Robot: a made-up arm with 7 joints. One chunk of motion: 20 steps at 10 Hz.
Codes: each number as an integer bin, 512 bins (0 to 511) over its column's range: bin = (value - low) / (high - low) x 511, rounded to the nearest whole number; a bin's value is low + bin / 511 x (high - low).
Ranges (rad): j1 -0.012..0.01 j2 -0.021..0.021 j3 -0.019..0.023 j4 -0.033..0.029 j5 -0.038..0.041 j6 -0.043..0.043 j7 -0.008..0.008
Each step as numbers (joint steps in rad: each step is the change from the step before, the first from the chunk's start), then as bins.
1 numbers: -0.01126 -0.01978 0.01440 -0.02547 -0.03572 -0.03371 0.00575
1 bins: 17 15 406 62 15 55 439
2 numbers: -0.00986 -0.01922 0.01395 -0.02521 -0.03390 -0.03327 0.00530
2 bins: 50 22 401 64 27 58 425
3 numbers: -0.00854 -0.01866 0.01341 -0.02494 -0.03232 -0.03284 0.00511
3 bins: 80 28 394 66 37 60 419
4 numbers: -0.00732 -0.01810 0.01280 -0.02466 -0.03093 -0.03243 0.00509
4 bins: 109 35 387 69 46 63 418
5 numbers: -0.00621 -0.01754 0.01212 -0.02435 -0.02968 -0.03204 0.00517
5 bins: 134 42 379 71 54 65 421
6 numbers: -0.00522 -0.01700 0.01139 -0.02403 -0.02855 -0.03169 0.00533
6 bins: 157 49 370 74 61 67 426
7 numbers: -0.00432 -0.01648 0.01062 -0.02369 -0.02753 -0.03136 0.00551
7 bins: 178 55 360 77 68 69 431
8 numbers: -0.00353 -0.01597 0.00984 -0.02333 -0.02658 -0.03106 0.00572
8 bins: 197 61 351 80 74 71 438
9 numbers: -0.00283 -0.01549 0.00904 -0.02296 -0.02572 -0.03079 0.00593
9 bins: 213 67 341 83 79 73 445
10 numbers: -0.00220 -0.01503 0.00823 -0.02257 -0.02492 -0.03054 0.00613
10 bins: 228 73 331 86 85 74 451
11 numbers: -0.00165 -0.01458 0.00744 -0.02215 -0.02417 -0.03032 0.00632
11 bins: 240 78 322 89 89 75 457
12 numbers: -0.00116 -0.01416 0.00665 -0.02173 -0.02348 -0.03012 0.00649
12 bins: 252 83 312 93 94 77 463
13 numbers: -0.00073 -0.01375 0.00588 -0.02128 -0.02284 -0.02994 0.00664
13 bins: 262 88 303 97 98 78 468
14 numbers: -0.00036 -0.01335 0.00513 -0.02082 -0.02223 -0.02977 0.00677
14 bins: 270 93 294 100 102 79 472
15 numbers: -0.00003 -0.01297 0.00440 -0.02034 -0.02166 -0.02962 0.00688
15 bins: 278 98 285 104 106 80 475
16 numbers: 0.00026 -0.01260 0.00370 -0.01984 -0.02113 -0.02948 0.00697
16 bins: 285 102 276 108 109 80 478
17 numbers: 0.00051 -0.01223 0.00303 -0.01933 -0.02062 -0.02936 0.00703
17 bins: 291 107 268 113 112 81 480
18 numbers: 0.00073 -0.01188 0.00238 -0.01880 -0.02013 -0.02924 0.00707
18 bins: 296 111 260 117 116 82 481
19 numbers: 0.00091 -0.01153 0.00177 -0.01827 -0.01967 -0.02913 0.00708
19 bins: 300 115 253 121 119 82 482
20 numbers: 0.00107 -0.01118 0.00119 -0.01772 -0.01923 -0.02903 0.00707
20 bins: 304 119 246 126 121 83 481
